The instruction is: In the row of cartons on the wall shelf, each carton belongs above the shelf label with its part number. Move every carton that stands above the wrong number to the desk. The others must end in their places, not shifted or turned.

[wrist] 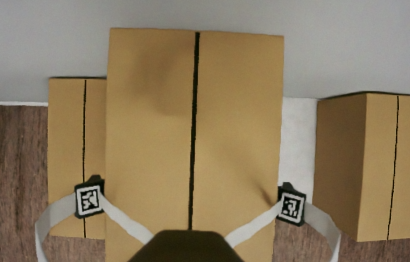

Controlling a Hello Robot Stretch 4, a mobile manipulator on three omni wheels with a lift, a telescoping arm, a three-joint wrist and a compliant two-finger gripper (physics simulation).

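Frame: origin at the robot's base, x back, y right, z up, level; metres.
Seen in the pictures: hand, its tool point: (191, 188).
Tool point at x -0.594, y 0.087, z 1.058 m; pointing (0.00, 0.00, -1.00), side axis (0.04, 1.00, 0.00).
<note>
Pixels of each thing's top centre, then the offset from my tool point to it. Level surfaces: height alone.
- brown carton, centre of its top: (190, 213) dx +0.004, dy +0.000, dz +0.054 m
- second carton, centre of its top: (83, 160) dx +0.003, dy -0.168, dz -0.160 m
- third carton, centre of its top: (394, 169) dx +0.018, dy +0.337, dz -0.160 m
- white surface, height of its surface: dz -0.340 m
A brown carton (150, 125) with a black line down its face fills the middle of the wrist view. My gripper (191, 202) is shut on this carton, one fingertip against its left side and one against its right side. The carton looks larger and nearer than its neighbours. A second carton (65, 150) shows partly behind it at the left. A third carton (382, 170) shows at the right, cut off by the view's edge, with a gap between it and the held carton. Shelf labels and part numbers do not show. The lower end of the held carton is hidden by the gripper body.
A white surface (300, 135) shows between the held carton and the right carton. A grey wall (340, 40) runs across the top. Brown wood grain (22, 165) shows at the left and low between the cartons. The neighbouring cartons stand on both sides. The desk cannot be made out.
</note>
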